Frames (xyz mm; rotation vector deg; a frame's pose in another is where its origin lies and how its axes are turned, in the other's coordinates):
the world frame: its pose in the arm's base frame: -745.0 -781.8 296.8 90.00 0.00 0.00
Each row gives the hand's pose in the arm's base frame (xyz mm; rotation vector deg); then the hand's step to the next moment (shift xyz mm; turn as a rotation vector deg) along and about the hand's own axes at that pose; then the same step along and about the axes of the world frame.
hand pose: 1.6 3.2 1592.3 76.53 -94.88 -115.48
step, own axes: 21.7 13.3 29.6 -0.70 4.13 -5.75
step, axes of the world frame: -39.0 -0.6 -1.1 3.13 4.16 4.84
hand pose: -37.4 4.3 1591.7 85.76 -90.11 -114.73
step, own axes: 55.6 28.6 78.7 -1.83 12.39 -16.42
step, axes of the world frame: -99.4 -14.8 -0.1 8.63 12.27 14.19
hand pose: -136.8 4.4 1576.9 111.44 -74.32 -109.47
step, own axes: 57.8 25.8 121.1 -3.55 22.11 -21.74
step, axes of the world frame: -126.5 -51.5 -3.6 8.90 20.64 21.65
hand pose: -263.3 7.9 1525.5 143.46 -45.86 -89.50
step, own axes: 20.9 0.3 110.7 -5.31 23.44 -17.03
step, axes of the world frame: -87.8 -69.5 -11.9 3.75 20.28 21.03
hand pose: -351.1 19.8 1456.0 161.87 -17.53 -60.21
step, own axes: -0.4 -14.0 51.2 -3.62 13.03 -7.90
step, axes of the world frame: -31.8 -40.8 -12.0 0.56 10.52 11.59
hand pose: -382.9 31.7 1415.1 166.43 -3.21 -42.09
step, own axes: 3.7 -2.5 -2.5 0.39 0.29 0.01
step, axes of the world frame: 4.4 0.1 -2.5 0.34 -0.15 0.32
